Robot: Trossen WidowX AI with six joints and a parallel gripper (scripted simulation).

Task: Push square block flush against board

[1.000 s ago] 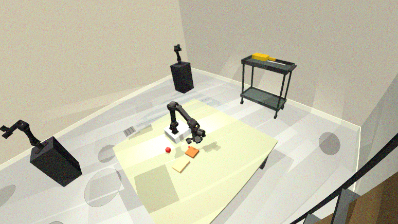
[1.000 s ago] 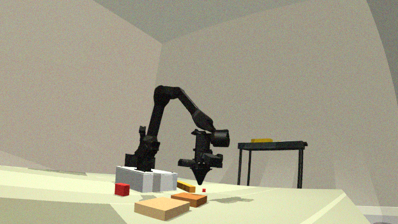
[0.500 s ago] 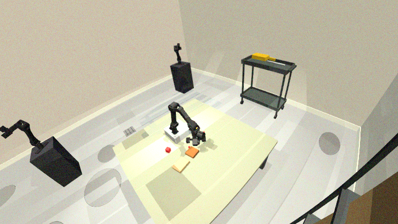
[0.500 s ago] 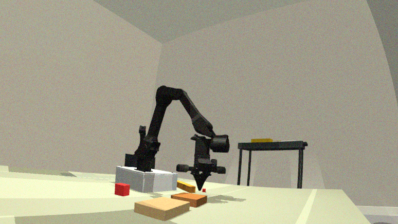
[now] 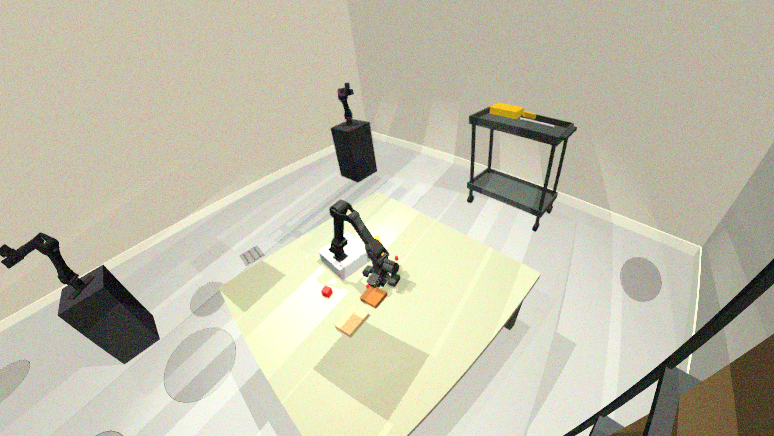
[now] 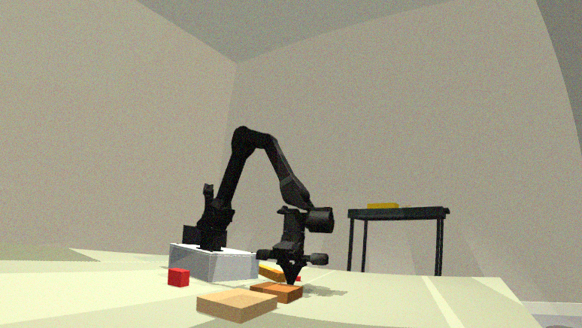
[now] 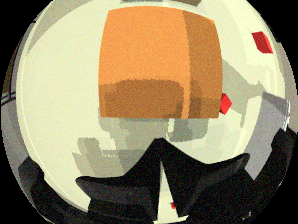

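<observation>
The square orange block is 8 cm to the right of my gripper tip and 1 cm ahead of it. Round my gripper tip: orange piece 20 cm behind, 18 cm to the left; then tan block 24 cm to the right, 3 cm ahead.
</observation>
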